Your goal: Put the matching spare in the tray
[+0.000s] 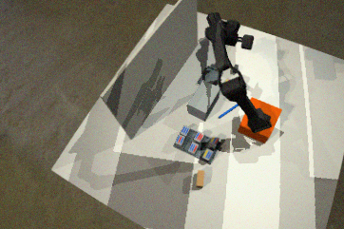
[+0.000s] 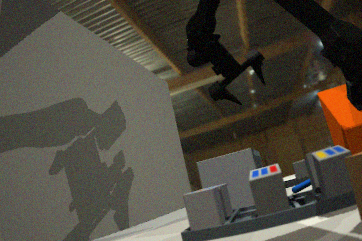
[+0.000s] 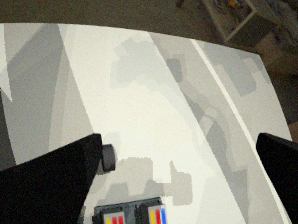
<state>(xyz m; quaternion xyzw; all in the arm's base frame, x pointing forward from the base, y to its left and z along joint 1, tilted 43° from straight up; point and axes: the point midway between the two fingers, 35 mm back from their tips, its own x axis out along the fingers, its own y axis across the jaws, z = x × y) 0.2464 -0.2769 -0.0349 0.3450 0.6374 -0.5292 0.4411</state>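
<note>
Right now the grey spare block is 80 mm behind my gripper tip, 420 mm to the left of it and 230 mm below it. Also, from my gripper tip: wall panel 300 mm ahead, 250 mm to the left, 50 mm below; then blue pen 70 mm behind, 220 mm to the left, 270 mm below; then grey mounted unit 70 mm ahead, 260 mm to the left, 230 mm below.
</note>
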